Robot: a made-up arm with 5 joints.
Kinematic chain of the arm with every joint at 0, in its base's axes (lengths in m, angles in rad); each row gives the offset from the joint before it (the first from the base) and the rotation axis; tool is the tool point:
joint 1: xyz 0 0 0.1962 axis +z
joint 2: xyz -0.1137 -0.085 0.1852 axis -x
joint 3: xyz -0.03 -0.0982 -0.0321 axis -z
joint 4: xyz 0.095 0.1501 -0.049 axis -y
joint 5: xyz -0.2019 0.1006 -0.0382 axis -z
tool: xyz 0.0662 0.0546 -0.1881
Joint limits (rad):
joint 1: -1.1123..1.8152
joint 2: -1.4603..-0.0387
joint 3: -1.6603..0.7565
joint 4: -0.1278..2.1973
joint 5: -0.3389..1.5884
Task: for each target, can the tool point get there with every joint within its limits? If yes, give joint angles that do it. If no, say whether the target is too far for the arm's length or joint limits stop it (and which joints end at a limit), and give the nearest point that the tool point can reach.
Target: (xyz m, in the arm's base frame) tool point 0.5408 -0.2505 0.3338
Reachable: no: joint limits stop it (at a limit: joint 2, joint 3, joint 4, joint 5) | nearest point 0.3640 -0.1686 0.3008 | short by 0.198 m
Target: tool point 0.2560 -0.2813 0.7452
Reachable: no: joint limits stop it (at a limit: joint 1, joint 2, joint 4) | nearest point 0.0834 -0.3051 0.6819 | short by 0.185 m
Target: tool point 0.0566 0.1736 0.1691
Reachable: yes | joints 0.4192 -0.5838 0.1157 1.1480 1.3986
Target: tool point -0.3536 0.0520 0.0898
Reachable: yes | joints 0.2006 -0.2644 -1.1244 0.5653 0.4733
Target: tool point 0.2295 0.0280 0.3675
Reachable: yes | joints -0.3992 -0.8112 0.0212 1.7591 0.8959
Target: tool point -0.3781 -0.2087 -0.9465
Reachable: no: too far | nearest point -0.4141 -0.2286 0.0184 | short by 0.966 m
